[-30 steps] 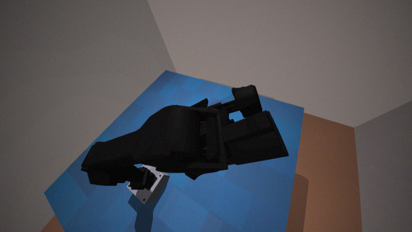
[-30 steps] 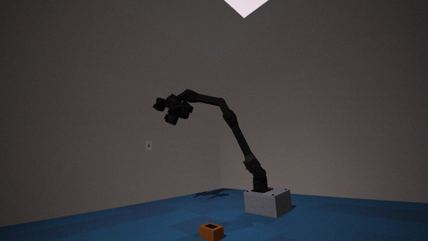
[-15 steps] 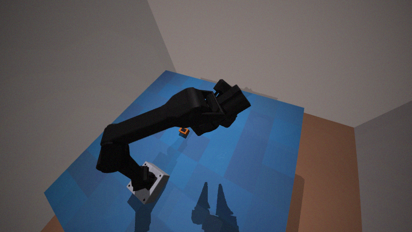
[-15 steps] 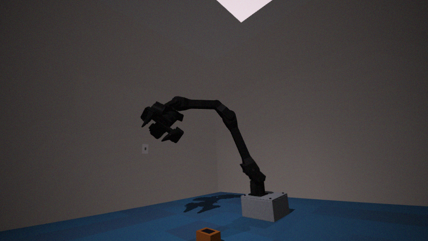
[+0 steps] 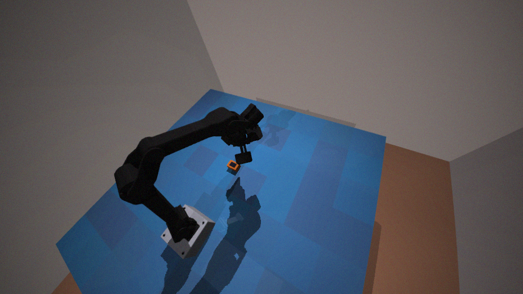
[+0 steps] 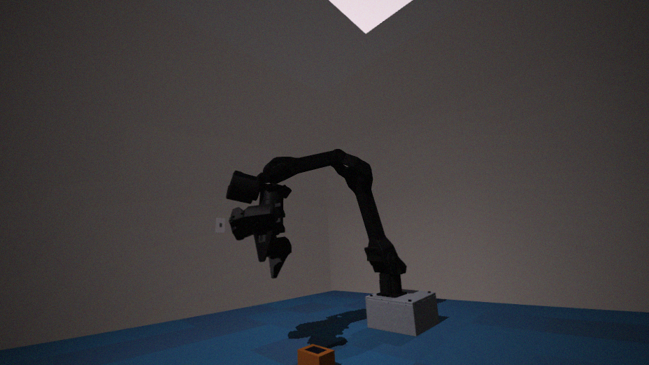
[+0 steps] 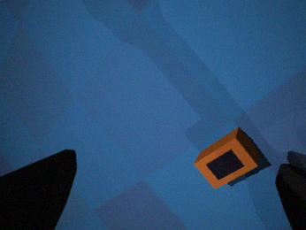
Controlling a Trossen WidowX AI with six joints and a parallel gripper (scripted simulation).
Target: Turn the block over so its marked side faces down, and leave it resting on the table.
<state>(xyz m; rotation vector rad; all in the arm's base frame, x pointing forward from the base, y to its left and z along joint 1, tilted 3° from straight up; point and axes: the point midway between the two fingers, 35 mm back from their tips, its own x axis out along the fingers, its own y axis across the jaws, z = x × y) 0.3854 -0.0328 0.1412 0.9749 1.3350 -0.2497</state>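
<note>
The orange block lies 7 cm behind my gripper tip, 6 cm to the left of it and 16 cm below it.
</note>
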